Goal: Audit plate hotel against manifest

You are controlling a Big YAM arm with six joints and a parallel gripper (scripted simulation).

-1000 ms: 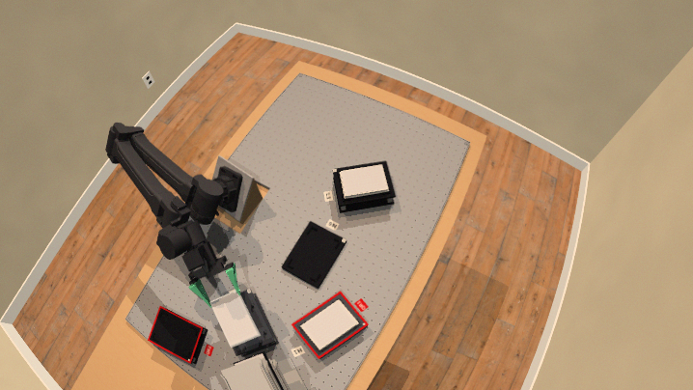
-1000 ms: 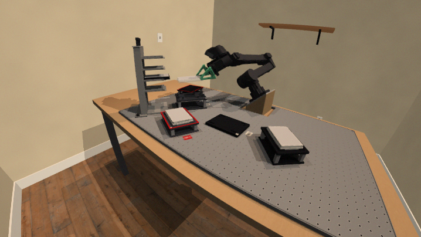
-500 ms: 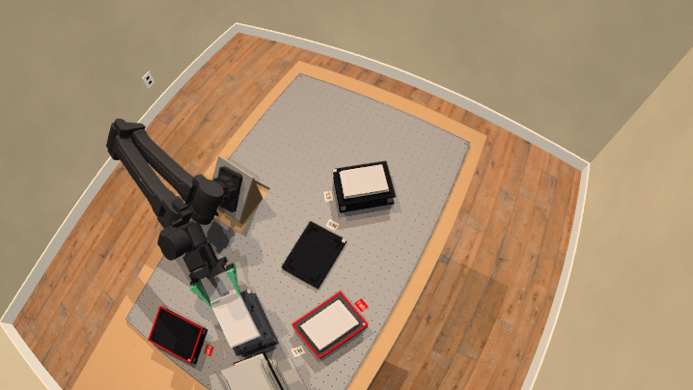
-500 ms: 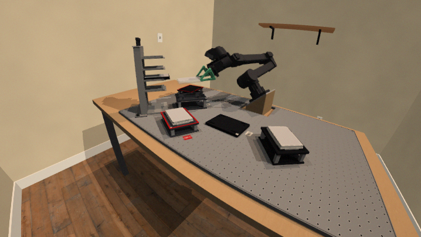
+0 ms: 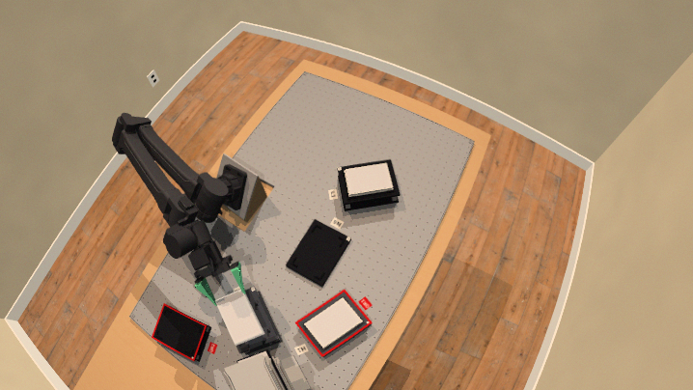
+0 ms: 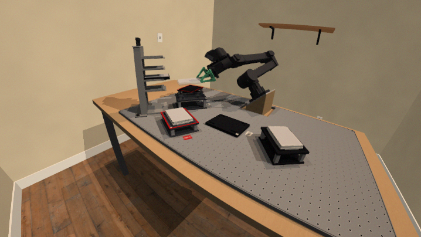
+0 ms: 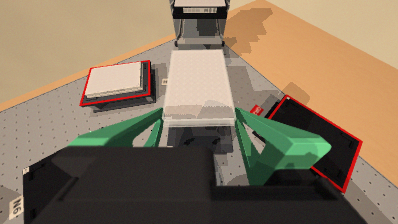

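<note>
Right now the grey regrip nest is 4 cm ahead of my hand, 3 cm to the right of it and 10 cm below it. Also, from my hand: H1 deck label (20 cm ahead, 2 cm to the right, 15 cm below); dark plate (19 cm ahead, 13 cm to the right, 2 cm above); red-edged quarantine nest (13 cm behind, 19 cm to the right, 12 cm below).
</note>
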